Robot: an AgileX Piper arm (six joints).
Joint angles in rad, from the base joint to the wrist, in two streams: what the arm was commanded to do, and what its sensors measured. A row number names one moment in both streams.
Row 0, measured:
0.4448 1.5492 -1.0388 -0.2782 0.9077 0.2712
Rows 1 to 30, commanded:
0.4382 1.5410 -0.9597 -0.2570 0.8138 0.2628
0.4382 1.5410 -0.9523 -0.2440 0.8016 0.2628
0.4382 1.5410 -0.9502 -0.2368 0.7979 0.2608
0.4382 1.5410 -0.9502 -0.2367 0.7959 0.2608
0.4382 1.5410 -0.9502 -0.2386 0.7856 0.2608
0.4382 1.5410 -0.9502 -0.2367 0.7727 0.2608
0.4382 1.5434 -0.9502 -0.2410 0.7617 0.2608
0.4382 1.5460 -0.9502 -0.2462 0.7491 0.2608
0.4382 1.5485 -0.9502 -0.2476 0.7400 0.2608
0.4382 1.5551 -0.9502 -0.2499 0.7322 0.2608
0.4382 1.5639 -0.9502 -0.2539 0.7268 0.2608
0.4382 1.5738 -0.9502 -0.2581 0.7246 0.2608
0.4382 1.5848 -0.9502 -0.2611 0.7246 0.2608
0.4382 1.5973 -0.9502 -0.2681 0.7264 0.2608
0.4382 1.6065 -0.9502 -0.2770 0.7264 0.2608
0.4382 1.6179 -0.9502 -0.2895 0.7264 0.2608
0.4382 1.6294 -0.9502 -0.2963 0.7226 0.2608
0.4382 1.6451 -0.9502 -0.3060 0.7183 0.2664
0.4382 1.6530 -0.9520 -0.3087 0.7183 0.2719
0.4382 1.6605 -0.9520 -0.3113 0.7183 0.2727
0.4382 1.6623 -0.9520 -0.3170 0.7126 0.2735
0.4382 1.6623 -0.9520 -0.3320 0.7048 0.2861
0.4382 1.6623 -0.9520 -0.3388 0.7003 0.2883
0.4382 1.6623 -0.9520 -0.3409 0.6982 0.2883
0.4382 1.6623 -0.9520 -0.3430 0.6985 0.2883
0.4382 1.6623 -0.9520 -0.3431 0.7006 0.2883
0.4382 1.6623 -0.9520 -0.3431 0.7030 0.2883
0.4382 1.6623 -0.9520 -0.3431 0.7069 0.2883
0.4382 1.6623 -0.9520 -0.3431 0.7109 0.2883
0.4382 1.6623 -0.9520 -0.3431 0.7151 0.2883
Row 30, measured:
0.4448 1.6648 -0.9527 -0.3315 0.7056 0.2848
